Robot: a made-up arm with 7 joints.
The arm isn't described. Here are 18 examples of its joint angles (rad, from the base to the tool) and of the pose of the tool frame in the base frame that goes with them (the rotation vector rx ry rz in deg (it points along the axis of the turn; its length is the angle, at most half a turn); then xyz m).
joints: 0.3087 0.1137 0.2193 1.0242 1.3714 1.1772 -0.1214
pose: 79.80 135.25 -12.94 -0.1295 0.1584 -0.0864
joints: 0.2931 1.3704 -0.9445 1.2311 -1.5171 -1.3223 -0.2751
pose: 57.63 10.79 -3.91 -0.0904 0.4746 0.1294
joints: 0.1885 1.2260 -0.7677 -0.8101 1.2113 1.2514 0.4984
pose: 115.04 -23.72 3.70 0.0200 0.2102 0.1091
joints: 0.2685 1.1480 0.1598 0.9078 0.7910 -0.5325 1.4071
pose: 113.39 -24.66 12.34 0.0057 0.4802 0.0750
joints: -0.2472 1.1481 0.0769 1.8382 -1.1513 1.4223 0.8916
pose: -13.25 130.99 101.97 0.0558 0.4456 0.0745
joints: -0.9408 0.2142 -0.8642 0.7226 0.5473 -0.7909 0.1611
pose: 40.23 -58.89 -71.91 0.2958 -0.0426 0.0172
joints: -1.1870 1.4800 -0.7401 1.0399 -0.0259 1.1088 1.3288
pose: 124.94 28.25 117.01 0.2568 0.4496 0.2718
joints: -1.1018 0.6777 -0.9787 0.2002 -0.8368 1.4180 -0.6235
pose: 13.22 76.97 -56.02 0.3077 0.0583 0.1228
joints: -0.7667 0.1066 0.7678 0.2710 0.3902 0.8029 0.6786
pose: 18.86 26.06 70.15 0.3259 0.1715 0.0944
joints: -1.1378 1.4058 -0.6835 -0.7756 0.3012 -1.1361 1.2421
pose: -15.12 -125.27 -56.26 0.2058 0.1327 0.2603
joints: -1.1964 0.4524 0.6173 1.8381 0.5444 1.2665 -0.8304
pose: -41.81 98.82 -9.57 0.3439 0.1926 0.0813
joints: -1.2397 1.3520 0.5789 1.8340 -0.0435 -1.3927 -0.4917
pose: 51.25 -57.29 25.00 0.2260 0.4647 0.3013
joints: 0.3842 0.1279 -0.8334 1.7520 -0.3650 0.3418 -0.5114
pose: -11.99 143.81 -18.51 -0.2805 0.0974 -0.0267
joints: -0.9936 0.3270 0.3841 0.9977 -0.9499 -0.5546 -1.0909
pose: -30.29 -58.82 -22.22 0.3933 0.1706 0.1090
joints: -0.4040 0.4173 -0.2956 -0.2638 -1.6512 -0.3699 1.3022
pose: -63.42 24.29 50.85 0.2181 0.0502 0.1544
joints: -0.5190 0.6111 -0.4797 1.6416 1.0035 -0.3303 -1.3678
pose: 14.56 118.17 -93.57 0.1603 0.3074 -0.0624
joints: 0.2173 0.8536 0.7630 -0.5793 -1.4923 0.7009 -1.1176
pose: -33.38 -10.09 -71.01 0.1052 0.2841 0.2116
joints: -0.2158 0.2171 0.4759 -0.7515 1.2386 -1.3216 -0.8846
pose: 133.23 -34.59 -62.40 0.1416 0.1625 0.1768
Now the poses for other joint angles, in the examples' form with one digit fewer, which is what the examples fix.
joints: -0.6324 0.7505 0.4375 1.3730 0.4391 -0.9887 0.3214
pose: 47.4 -22.2 20.6 0.239 0.349 0.030
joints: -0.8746 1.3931 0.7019 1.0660 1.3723 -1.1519 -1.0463
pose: 95.2 43.1 -48.6 0.187 0.473 0.395
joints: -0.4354 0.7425 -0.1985 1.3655 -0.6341 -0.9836 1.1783
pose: 37.2 -25.6 87.9 0.201 0.310 -0.043
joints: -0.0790 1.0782 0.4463 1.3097 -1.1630 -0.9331 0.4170
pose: 29.9 -39.9 96.5 0.098 0.474 0.111
